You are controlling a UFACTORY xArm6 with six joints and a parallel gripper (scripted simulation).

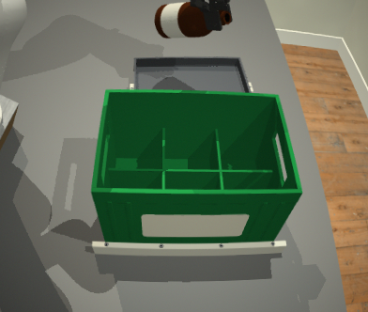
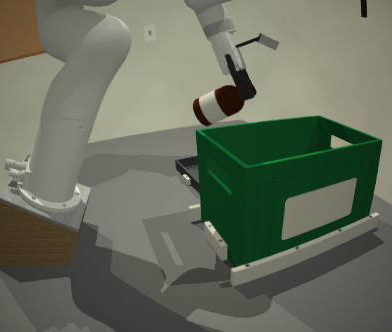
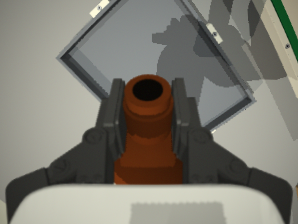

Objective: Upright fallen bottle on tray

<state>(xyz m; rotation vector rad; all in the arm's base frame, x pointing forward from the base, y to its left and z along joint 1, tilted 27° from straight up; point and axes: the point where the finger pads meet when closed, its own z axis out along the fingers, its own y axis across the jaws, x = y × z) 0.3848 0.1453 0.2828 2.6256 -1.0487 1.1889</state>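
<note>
Now: the brown bottle 40 mm behind my hand, 30 mm to the left of it and 30 mm below it. The rest, counted from my hand: green crate: 80 mm behind, 260 mm to the right, 120 mm below; dark grey tray: 30 mm behind, 10 mm to the left, 190 mm below.
</note>
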